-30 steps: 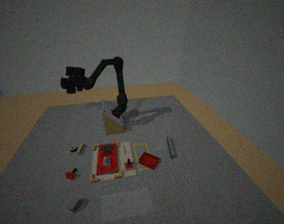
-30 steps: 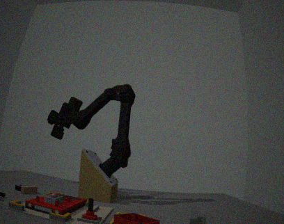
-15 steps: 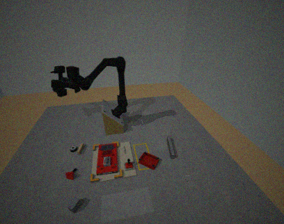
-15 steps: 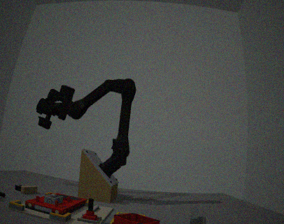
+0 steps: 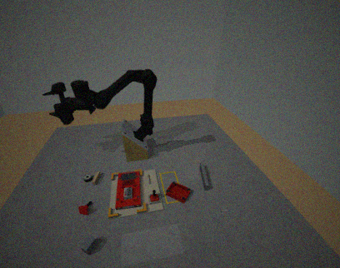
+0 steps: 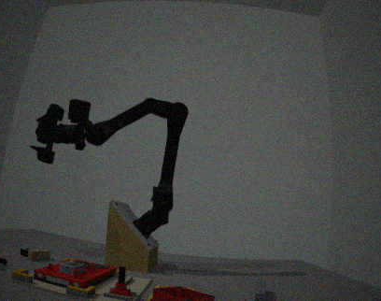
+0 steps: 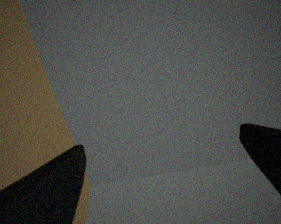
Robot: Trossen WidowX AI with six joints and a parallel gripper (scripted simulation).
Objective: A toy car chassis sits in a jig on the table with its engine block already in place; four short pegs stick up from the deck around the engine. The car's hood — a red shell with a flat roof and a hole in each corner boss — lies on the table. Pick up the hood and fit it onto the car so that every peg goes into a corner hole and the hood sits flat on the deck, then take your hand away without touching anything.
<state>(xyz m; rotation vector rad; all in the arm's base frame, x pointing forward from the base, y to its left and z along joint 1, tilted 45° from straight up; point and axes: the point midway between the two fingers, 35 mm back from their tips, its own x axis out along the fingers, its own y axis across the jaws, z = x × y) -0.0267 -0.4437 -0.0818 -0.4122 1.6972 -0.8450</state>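
The red hood lies 370 mm ahead of my gripper tip, 520 mm to the left of it and 360 mm below it. The rest, counted from my gripper tip: tan block (160 mm ahead, 150 mm to the left, 360 mm below); wheel (150 mm ahead, 110 mm to the left, 360 mm below).
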